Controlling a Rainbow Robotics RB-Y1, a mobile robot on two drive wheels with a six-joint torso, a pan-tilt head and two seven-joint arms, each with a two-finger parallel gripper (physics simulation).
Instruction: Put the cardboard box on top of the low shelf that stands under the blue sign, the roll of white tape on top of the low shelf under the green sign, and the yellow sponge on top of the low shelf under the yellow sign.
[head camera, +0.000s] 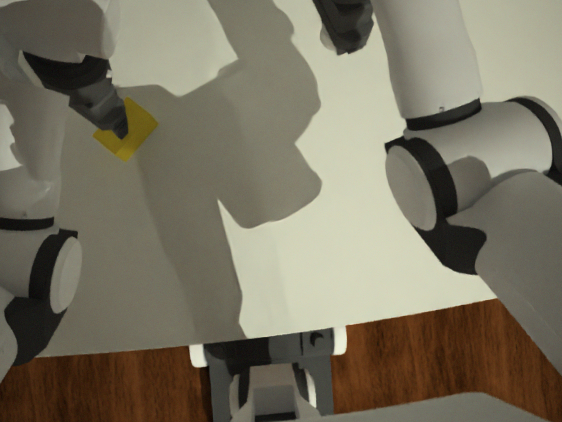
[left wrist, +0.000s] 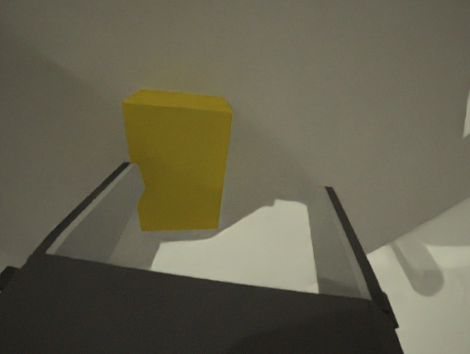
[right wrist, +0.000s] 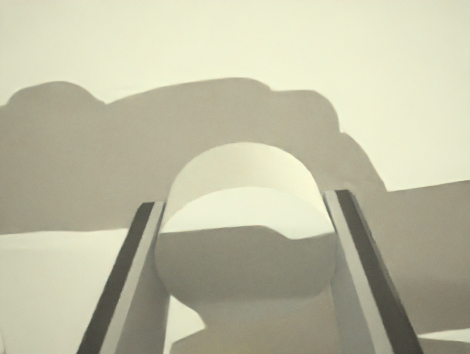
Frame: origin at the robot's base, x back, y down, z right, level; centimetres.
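Seen in the pictures: left gripper, fingertip midpoint: (head camera: 98, 116) (left wrist: 225, 186); right gripper, fingertip midpoint: (head camera: 334, 36) (right wrist: 245, 216).
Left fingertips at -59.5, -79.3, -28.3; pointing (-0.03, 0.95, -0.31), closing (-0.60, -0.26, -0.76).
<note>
A point is followed by its place in that frame, as x, y, z.
The yellow sponge (head camera: 142, 125) {-58.6, -76.2, -21.4} (left wrist: 180, 140) {-56.7, -76.6, -27.3} lies on the white table. My left gripper (head camera: 121, 134) (left wrist: 225, 186) {-59.5, -79.3, -28.3} is open above it. In the left wrist view the sponge is at the left side of the gap, its lower left edge partly hidden by the left-hand finger, and the right-hand finger is well apart from it. My right gripper (head camera: 349, 49) (right wrist: 245, 216) {-67.0, -88.2, 13.3} is shut on the roll of white tape (head camera: 327, 41) {-65.1, -89.4, 11.6} (right wrist: 245, 265) {-66.8, -90.3, 13.2}, whose round side shows between the fingers. The cardboard box, the low shelves and the signs do not show.
The white table (head camera: 360, 260) {-30.6, -72.1, 18.7} (left wrist: 310, 90) {-61.0, -72.1, -37.3} (right wrist: 240, 40) {-69.6, -72.1, 15.9} extends under both arms, with broad arm shadows on it. Its near edge runs across the lower head view. Brown wooden floor (head camera: 415, 355) {19.6, -0.1, 65.6} and part of the robot's base (head camera: 220, 390) {17.3, -17.0, -19.1} show below that edge.
</note>
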